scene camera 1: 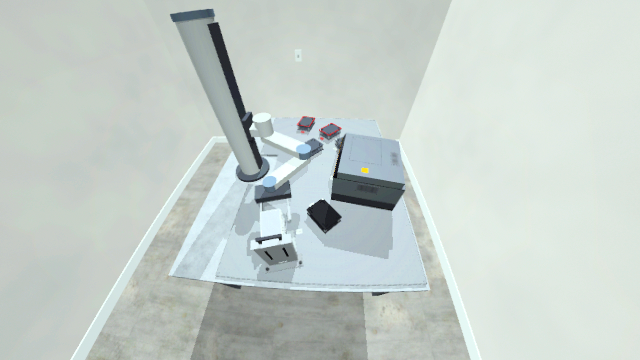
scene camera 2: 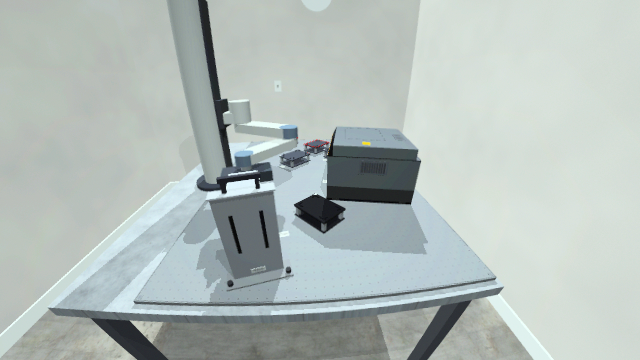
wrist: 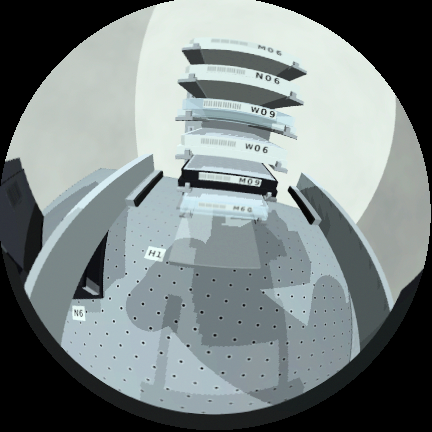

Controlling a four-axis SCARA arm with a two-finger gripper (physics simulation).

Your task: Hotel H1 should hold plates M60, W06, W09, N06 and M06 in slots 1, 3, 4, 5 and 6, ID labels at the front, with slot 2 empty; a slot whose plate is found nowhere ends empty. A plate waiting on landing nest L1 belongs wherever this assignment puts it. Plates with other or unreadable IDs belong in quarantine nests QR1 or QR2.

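Where they show: gripper, fingertip midpoint: (wrist: 229,168); arm's base at its link origin: (scene camera 1: 253,169).
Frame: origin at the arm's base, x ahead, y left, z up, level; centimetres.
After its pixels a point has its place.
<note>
Hotel H1 (scene camera 1: 274,253) @[y -64.0, x 33.6, z 18.6 cm] (scene camera 2: 250,232) @[y -63.8, x 34.6, z 17.4 cm] stands near the table's front edge, its plates facing the wrist camera. From the bottom, it holds clear plate M60 (wrist: 222,207) @[y -48.6, x 30.8, z 12.1 cm] in slot 1, black plate M09 (wrist: 189,178) @[y -47.8, x 33.7, z 14.7 cm] in slot 2, white W06 (wrist: 232,146) @[y -48.6, x 30.7, z 17.7 cm] in slot 3, clear W09 (wrist: 222,105) @[y -48.4, x 31.7, z 20.6 cm] in slot 4, white N06 (wrist: 240,74) @[y -48.6, x 30.8, z 23.2 cm] in slot 5 and white M06 (wrist: 240,45) in slot 6. My gripper (scene camera 1: 275,212) @[y -48.9, x 30.8, z 15.8 cm] (wrist: 229,168) @[y -48.9, x 30.8, z 15.8 cm] is open and empty, its fingers apart on either side in front of the lower plates. The hotel hides the fingers in scene camera 2.
A black nest (scene camera 1: 324,215) @[y -39.1, x 53.7, z 6.3 cm] (scene camera 2: 320,208) @[y -38.9, x 53.7, z 6.3 cm] labelled N6 is beside the hotel. A large grey instrument (scene camera 1: 370,155) @[y -12.1, x 78.5, z 26.7 cm] (scene camera 2: 372,175) @[y -28.7, x 76.2, z 14.5 cm] stands behind it on the right. A dark nest (scene camera 1: 314,146) @[y 20.1, x 44.9, z 6.2 cm] (scene camera 2: 295,157) @[y 16.3, x 42.4, z 6.3 cm] and two red-rimmed nests (scene camera 1: 306,122) @[y 55.1, x 35.4, z 6.3 cm] (scene camera 1: 330,131) @[y 41.1, x 57.4, z 6.3 cm] are farther back; their IDs are unreadable.
</note>
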